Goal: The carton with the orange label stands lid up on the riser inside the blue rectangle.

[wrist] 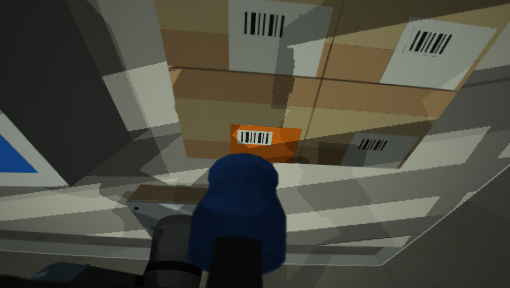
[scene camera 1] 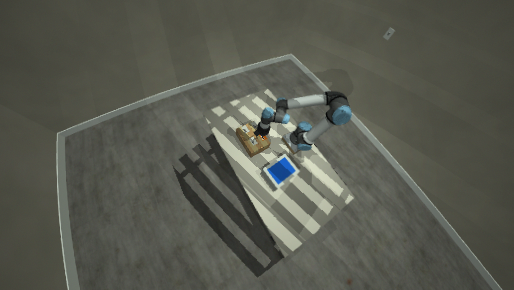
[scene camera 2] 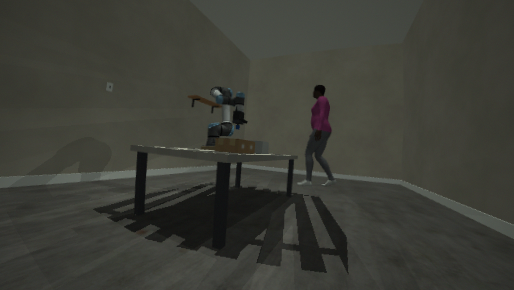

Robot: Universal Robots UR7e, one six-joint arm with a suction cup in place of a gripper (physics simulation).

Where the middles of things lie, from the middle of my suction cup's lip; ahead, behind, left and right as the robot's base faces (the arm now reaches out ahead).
Scene:
Now: suction cup 340 mm to the right of the riser with blue rectangle (scene camera 1: 281, 170), 150 mm above it and 40 mm past it.

